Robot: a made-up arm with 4 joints.
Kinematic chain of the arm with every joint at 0, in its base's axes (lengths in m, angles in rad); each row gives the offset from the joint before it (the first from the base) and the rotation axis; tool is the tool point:
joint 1: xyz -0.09 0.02 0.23 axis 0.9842 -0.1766 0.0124
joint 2: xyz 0 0.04 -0.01 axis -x
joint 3: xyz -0.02 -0.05 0 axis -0.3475 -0.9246 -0.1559
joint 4: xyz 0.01 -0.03 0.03 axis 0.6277 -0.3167 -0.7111
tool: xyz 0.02 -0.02 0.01
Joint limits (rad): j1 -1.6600..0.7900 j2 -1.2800..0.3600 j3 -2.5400..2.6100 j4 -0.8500..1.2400
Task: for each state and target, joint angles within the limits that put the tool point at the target. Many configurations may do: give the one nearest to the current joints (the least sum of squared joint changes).
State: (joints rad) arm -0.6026 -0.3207 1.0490 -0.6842
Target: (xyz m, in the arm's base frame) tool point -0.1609 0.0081 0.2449
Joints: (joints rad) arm -0.4906 -0.4533 1.7888 -0.8080
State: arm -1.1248 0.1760 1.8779 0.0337
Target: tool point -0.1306 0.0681 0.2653
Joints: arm -1.4214 -0.0080 1.2866 -0.6531
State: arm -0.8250 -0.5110 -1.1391 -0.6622
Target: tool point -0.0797 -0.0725 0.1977
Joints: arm -1.2986 -0.7767 -1.2491 -0.2929
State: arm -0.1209 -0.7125 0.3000 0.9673
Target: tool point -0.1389 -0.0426 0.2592
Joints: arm -0.8046 -0.5931 0.9339 0.8565
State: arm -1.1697 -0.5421 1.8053 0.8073
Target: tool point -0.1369 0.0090 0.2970
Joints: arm -1.3773 -0.3759 1.0873 0.7656
